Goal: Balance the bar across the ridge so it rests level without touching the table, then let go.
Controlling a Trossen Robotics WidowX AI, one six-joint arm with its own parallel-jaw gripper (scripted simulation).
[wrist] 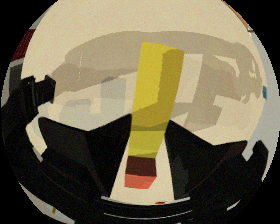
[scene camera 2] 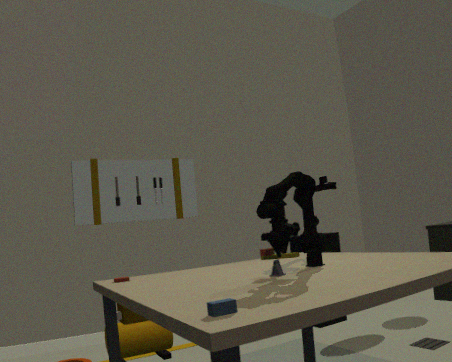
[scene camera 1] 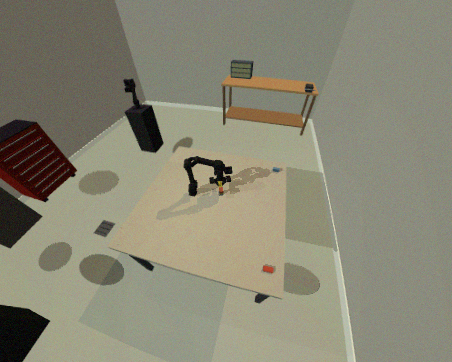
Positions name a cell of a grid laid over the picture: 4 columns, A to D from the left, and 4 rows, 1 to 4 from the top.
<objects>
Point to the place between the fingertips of my gripper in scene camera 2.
C3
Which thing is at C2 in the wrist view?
A bar.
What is my gripper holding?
A bar.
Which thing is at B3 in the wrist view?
My gripper.
</objects>
